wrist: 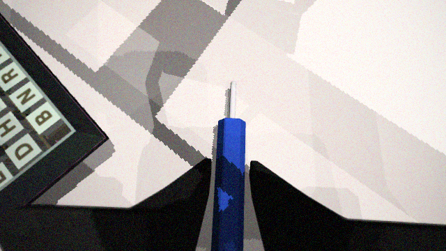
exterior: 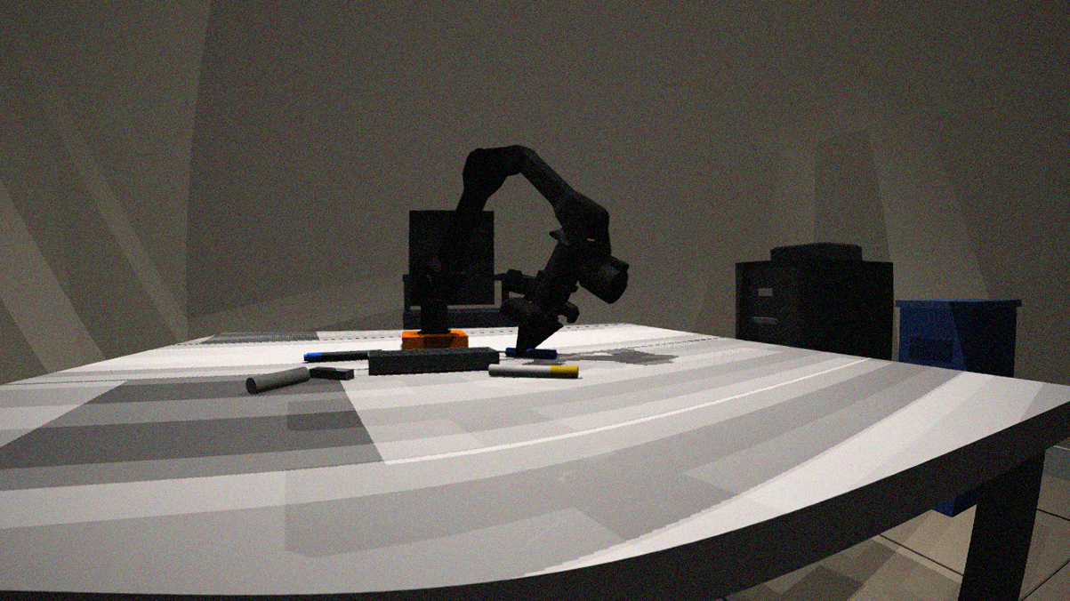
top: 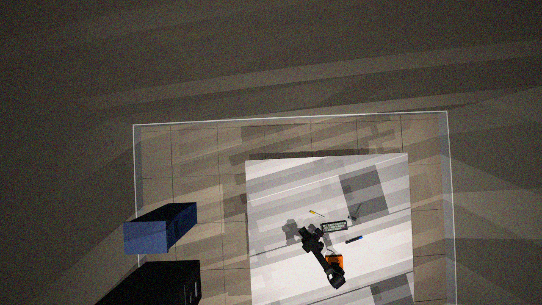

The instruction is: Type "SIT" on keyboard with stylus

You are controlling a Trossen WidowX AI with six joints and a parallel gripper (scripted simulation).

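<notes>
Right now the white stylus tip is 40 mm to the right of my gripper tip and 20 mm behind it. The rest, counted from my gripper tip: grey block (270 mm to the right, 200 mm ahead); then yellow-tipped marker (200 mm ahead, 20 mm to the left); then blue stylus (10 mm to the right, 10 mm behind).
</notes>
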